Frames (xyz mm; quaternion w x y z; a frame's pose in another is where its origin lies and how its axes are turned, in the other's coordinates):
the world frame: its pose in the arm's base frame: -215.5 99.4 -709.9 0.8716 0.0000 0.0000 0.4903
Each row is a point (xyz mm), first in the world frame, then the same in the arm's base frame.
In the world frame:
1: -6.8 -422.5 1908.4
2: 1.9 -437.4 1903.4
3: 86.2 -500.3 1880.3
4: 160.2 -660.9 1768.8
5: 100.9 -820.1 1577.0
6: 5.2 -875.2 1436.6
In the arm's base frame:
1: 142.0 -125.8 1198.5
2: 159.3 -126.1 1193.5
3: 256.8 -86.7 1170.4
4: 432.5 -106.9 1058.9
5: 537.8 -240.2 867.1
6: 535.2 -350.6 726.7

